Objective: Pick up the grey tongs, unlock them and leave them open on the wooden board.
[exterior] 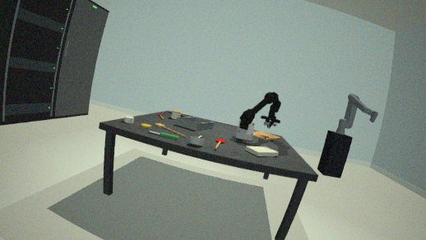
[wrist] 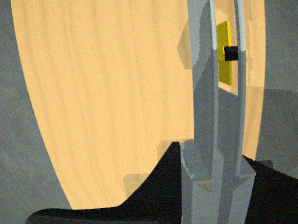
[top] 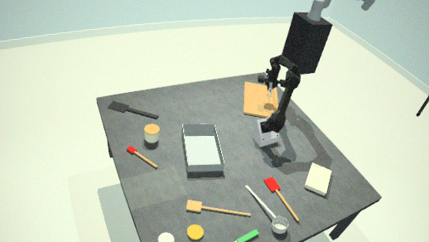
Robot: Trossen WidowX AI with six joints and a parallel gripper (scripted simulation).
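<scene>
The wooden board lies 8 cm below my gripper tip, 3 cm ahead of it and 2 cm to the right of it. Also, from my gripper tip: grey roasting tin 61 cm ahead, 30 cm to the left, 6 cm below; then white block 70 cm to the left, 8 cm ahead, 7 cm below; then yellow lock piece 4 cm to the right, 4 cm above, 3 cm behind.
</scene>
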